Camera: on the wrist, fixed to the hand. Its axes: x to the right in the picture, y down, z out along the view.
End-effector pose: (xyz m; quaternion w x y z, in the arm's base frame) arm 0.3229 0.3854 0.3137 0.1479 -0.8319 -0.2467 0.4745
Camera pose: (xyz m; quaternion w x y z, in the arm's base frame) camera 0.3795 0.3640 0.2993 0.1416 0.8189 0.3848 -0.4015
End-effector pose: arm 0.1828 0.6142 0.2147 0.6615 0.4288 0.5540 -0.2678
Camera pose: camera 0.2006 0.6727 0.2028 0.7868 0.1869 0.5820 -0.0850
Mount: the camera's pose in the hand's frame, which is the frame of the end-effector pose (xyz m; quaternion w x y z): 0.0228 0.0401 -0.0418 0.9458 -0.3225 -0.0373 0.0085
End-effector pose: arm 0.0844 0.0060 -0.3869 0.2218 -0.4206 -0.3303 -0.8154
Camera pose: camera 0.0750 -0.0536 -0.3717 0.0687 -0.5025 -0.0541 -0.8601
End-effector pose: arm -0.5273 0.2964 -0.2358 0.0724 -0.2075 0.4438 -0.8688
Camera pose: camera -0.5680 0.2964 -0.2829 0.0255 -0.2482 0.6990 -0.6702
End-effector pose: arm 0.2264 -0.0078 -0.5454 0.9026 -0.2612 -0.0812 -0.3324
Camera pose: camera 0.2685 -0.0167 -0.5904 0.7692 -0.5512 -0.0010 -0.3232
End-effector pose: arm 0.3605 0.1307 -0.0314 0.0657 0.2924 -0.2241 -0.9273
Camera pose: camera 0.3653 0.0734 -0.0553 0.1560 0.2189 0.0822 -0.9597
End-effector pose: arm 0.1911 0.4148 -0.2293 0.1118 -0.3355 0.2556 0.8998
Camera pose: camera 0.1819 0.3593 -0.2559 0.0006 0.3176 0.0498 -0.9469
